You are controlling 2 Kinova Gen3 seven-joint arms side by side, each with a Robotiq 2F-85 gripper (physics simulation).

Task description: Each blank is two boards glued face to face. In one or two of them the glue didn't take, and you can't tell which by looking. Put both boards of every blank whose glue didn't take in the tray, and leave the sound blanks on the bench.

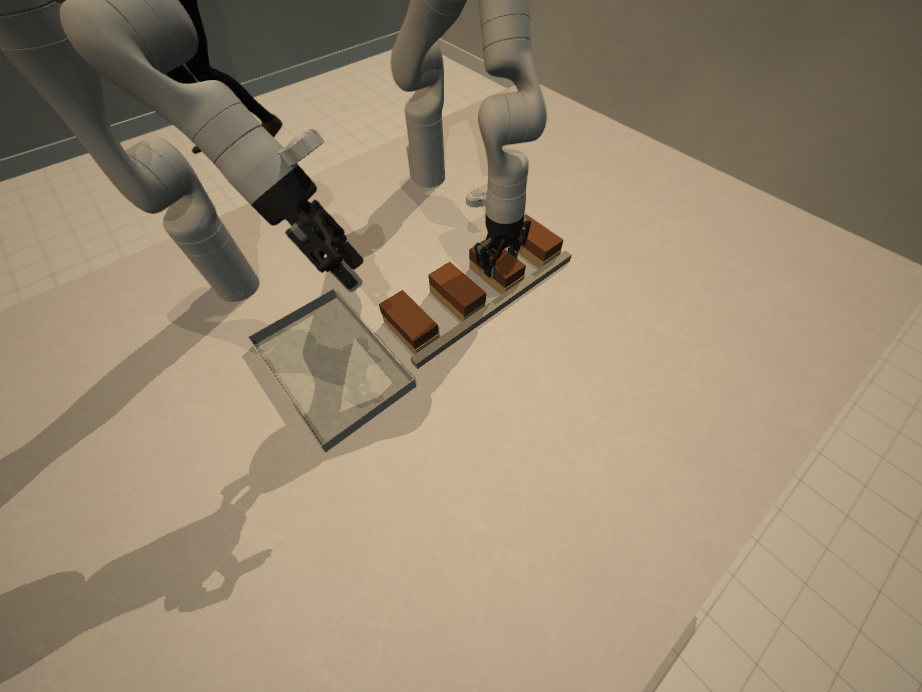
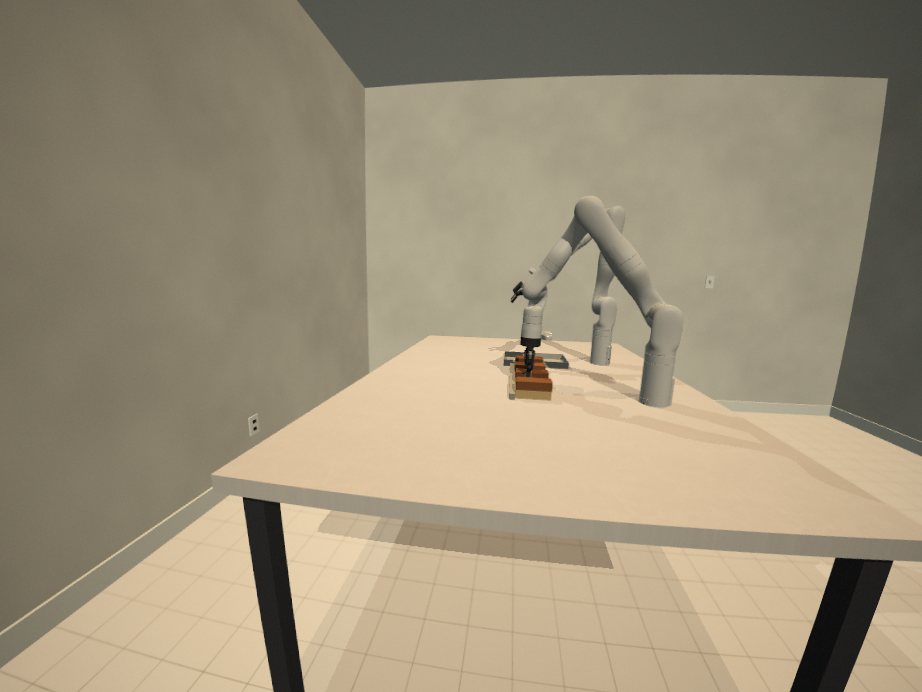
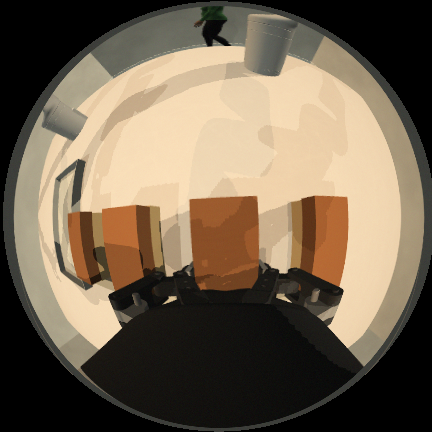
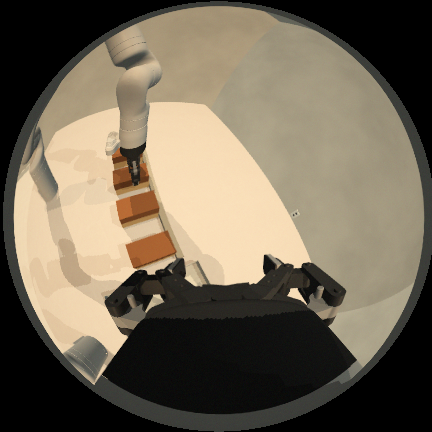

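Where they show: left gripper, fingertip midpoint: (image 1: pixel 500 269) (image 3: pixel 226 268) (image 4: pixel 133 176); right gripper, fingertip midpoint: (image 1: pixel 358 275) (image 2: pixel 519 306) (image 4: pixel 223 265); left arm's base at its link origin: (image 1: pixel 429 177) (image 2: pixel 653 402) (image 3: pixel 262 67) (image 4: pixel 51 191); right arm's base at its link origin: (image 1: pixel 239 286) (image 2: pixel 599 363) (image 3: pixel 78 128) (image 4: pixel 95 346).
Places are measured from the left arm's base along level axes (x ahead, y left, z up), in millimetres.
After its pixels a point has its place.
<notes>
Four two-board blanks, reddish-brown over tan, stand in a row. The first (image 1: pixel 408 320) {x 289, y -477, z 60 mm} (image 4: pixel 151 249) {x 279, y -471, z 60 mm} is nearest the tray (image 1: pixel 370 414) {x 335, y -664, z 19 mm} (image 3: pixel 78 182) {x 132, y -494, z 11 mm}, beside the second (image 1: pixel 456 289) {x 326, y -359, z 60 mm} (image 3: pixel 120 235) {x 293, y -332, z 60 mm}. My left gripper (image 1: pixel 506 260) {x 366, y -236, z 34 mm} (image 2: pixel 528 370) {x 366, y -236, z 34 mm} (image 3: pixel 226 268) {x 366, y -236, z 34 mm} points down and is shut on the third blank (image 1: pixel 513 269) {x 400, y -245, z 60 mm} (image 3: pixel 225 235) {x 327, y -223, z 60 mm}, which stays in the row; its fingers press its long sides and hide its lower part. The fourth blank (image 1: pixel 542 238) {x 411, y -124, z 60 mm} (image 2: pixel 533 385) {x 399, y -86, z 48 mm} (image 3: pixel 332 235) {x 372, y -111, z 60 mm} is beyond it. My right gripper (image 1: pixel 353 271) {x 301, y -568, z 276 mm} (image 2: pixel 516 291) {x 301, y -568, z 276 mm} (image 4: pixel 223 265) {x 301, y -568, z 276 mm} is open and empty, above the tray's back end. The tray holds no boards.
A low rail (image 1: pixel 454 336) {x 372, y -439, z 20 mm} runs along the front ends of the blanks. The right arm's forearm reaches in over the bench behind the tray. Both arm bases stand at the back of the bench. A person (image 1: pixel 271 122) (image 3: pixel 214 27) is behind the bench.
</notes>
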